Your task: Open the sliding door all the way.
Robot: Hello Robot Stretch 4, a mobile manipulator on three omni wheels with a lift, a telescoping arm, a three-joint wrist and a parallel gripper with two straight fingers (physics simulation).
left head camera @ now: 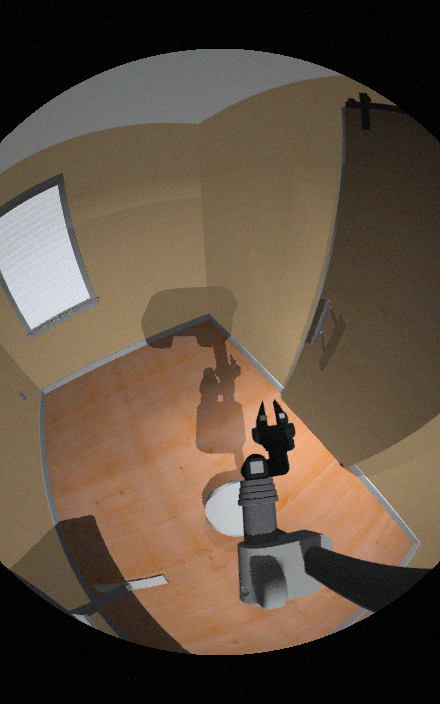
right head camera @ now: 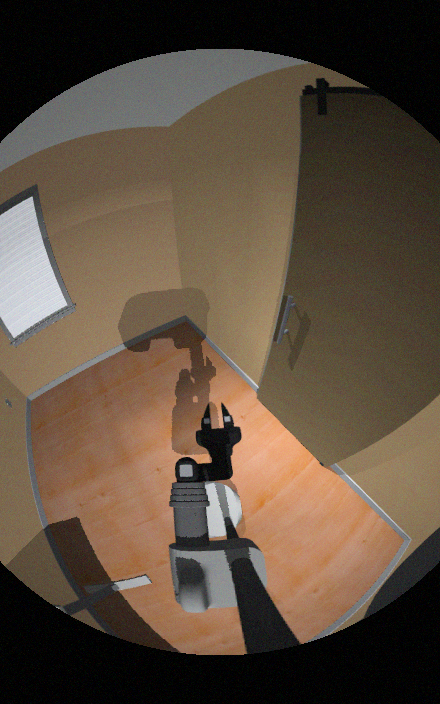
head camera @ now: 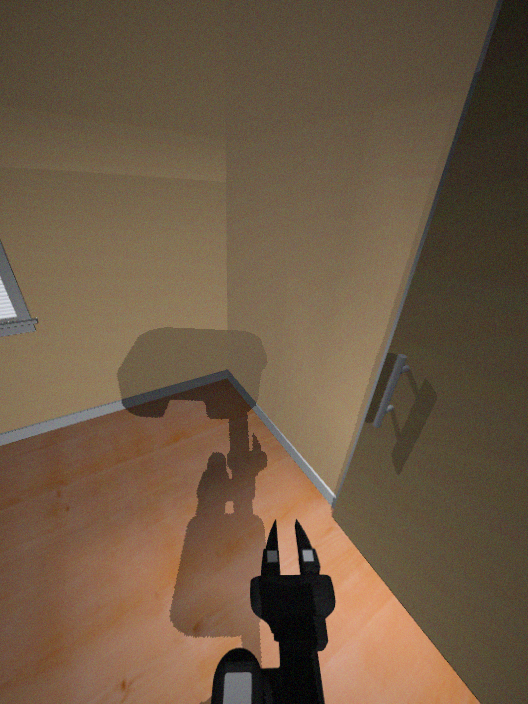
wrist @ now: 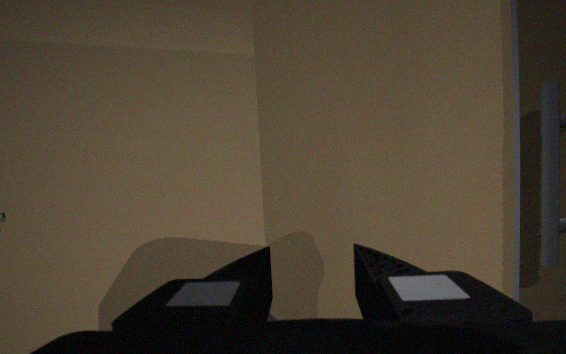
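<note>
The sliding door is a large dark olive-brown panel on the right, hanging from a black rail at its top. Its grey vertical bar handle sits near the door's left edge; in the wrist view it shows at the far right edge. My gripper is open and empty, its two pointed fingers apart. It is to the left of the handle, not touching it, and points toward the wall left of the door.
Tan walls meet in a corner ahead. A window is on the left wall. A white round base shows under the arm. A dark shadow and a white bar-like foot lie at the lower left.
</note>
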